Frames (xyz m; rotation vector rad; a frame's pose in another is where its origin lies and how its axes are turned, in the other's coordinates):
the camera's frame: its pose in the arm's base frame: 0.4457 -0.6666 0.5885 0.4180 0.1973 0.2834
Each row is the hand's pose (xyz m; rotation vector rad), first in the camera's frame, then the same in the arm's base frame.
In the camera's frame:
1: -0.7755 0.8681 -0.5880 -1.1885 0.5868 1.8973
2: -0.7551 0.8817 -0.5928 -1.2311 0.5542 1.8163
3: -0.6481 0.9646 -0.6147 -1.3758 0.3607 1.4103
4: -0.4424 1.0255 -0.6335 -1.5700 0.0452 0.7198
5: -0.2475 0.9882 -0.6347 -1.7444 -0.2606 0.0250
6: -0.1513 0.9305 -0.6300 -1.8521 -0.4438 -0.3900
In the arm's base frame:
1: -0.6283 0.0710 0.5316 -0.8506 0.1086 2.2548
2: -0.6134 0.0910 0.5304 -0.8822 0.0919 2.1702
3: -0.5370 0.2049 0.5322 -0.9732 -0.0113 1.7453
4: -0.3619 0.3289 0.5145 -1.1121 -0.1759 1.0327
5: -0.1700 0.3571 0.4722 -1.2693 -0.3395 0.3250
6: -0.0650 0.3347 0.4394 -1.3818 -0.4435 -0.0941

